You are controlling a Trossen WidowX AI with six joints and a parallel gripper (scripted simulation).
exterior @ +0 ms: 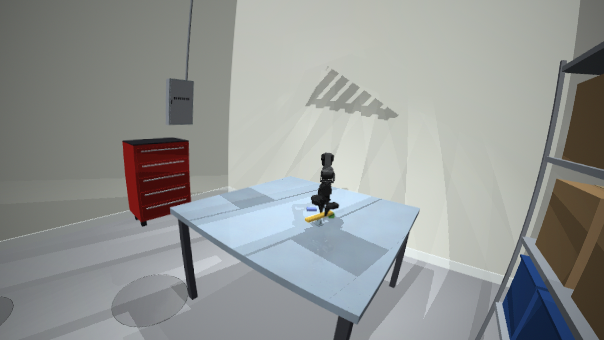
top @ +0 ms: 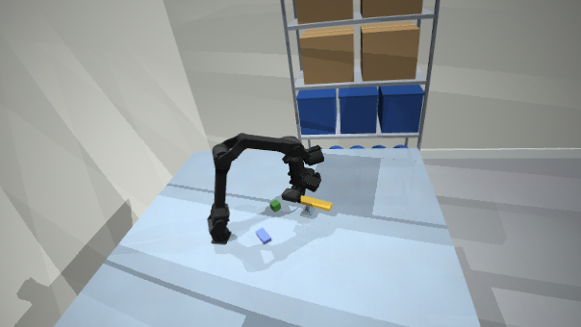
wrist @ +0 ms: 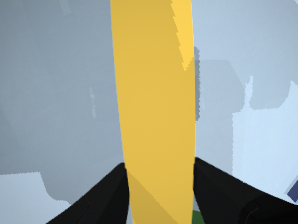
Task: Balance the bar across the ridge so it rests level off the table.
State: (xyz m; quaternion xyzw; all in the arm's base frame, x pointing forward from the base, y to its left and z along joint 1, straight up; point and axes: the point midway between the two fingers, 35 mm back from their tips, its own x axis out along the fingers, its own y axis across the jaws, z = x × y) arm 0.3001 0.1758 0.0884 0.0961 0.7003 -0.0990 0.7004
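Right now the yellow bar is 30 mm ahead of my gripper tip and 10 mm to the right of it. Round my gripper tip: green cube (110 mm behind, 40 mm below); flat blue block (130 mm behind, 160 mm to the right, 50 mm below).
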